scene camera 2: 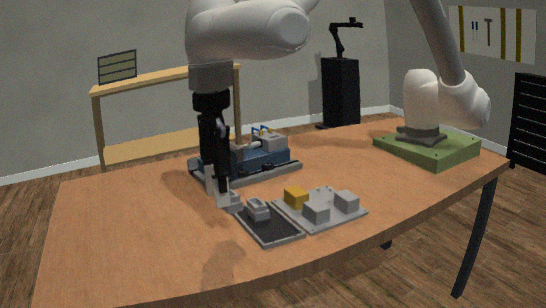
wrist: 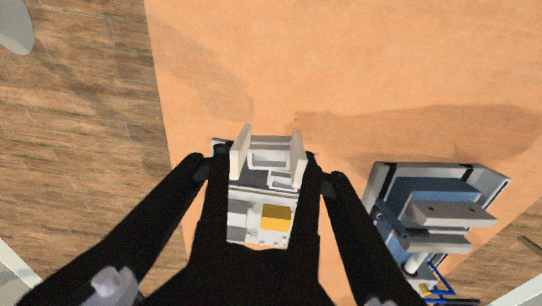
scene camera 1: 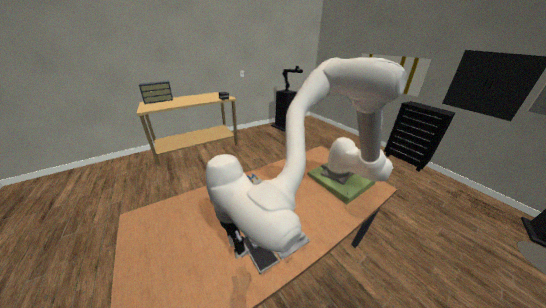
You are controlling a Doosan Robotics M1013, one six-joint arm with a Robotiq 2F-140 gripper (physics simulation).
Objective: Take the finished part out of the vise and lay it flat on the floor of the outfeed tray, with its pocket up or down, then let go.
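Places are measured from the arm's base along level axes (x right, y ahead, z up), in centimetres.
Pixels of known places: gripper, fingertip midpoint: (scene camera 2: 218,200) (wrist: 271,138) (scene camera 1: 236,250); arm's base, link origin: (scene camera 2: 422,138) (scene camera 1: 337,174).
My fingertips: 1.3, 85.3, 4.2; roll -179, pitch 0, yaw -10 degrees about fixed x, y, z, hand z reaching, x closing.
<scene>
For each thing: its top centre in the pictures, then the offset to it from my fingertips, as dx, dy, dz. "pt": a spot on its surface instead.
- grey finished part, top centre: (wrist: 268,160) (scene camera 2: 227,192) -0.3, -2.3, +1.4
- second grey part, top centre: (wrist: 284,184) (scene camera 2: 256,202) +1.7, -10.6, -4.4
- blue vise, top centre: (wrist: 433,264) (scene camera 2: 241,140) +27.6, -23.9, +1.5
- light grey plate, surface spot: (scene camera 2: 341,219) pt -13.9, -23.1, -7.6
- yellow block, top centre: (wrist: 275,224) (scene camera 2: 296,190) -0.2, -20.9, -4.1
My gripper (scene camera 2: 218,194) (wrist: 271,138) is shut on a grey finished part (scene camera 2: 233,201) (wrist: 269,146), which it holds level with its pocket up. The part is at the back left end of the outfeed tray (scene camera 2: 285,235) (scene camera 1: 262,260), which has a dark floor and a grey rim; the exact gap beneath the part cannot be told. A second grey part (scene camera 2: 257,210) (wrist: 281,180) stands in the tray, pocket up, close beside the held one. The blue vise (scene camera 2: 265,159) (wrist: 440,184) stands behind, with no part visible between its jaws in the wrist view.
A light grey plate (scene camera 2: 341,219) beside the tray carries a yellow block (scene camera 2: 296,197) (wrist: 276,217) and two grey blocks (scene camera 2: 316,212) (scene camera 2: 346,201). The arm's green base (scene camera 1: 345,189) (scene camera 2: 435,159) stands at the table's right. A wooden shelf bench (scene camera 1: 190,102) is by the wall.
</scene>
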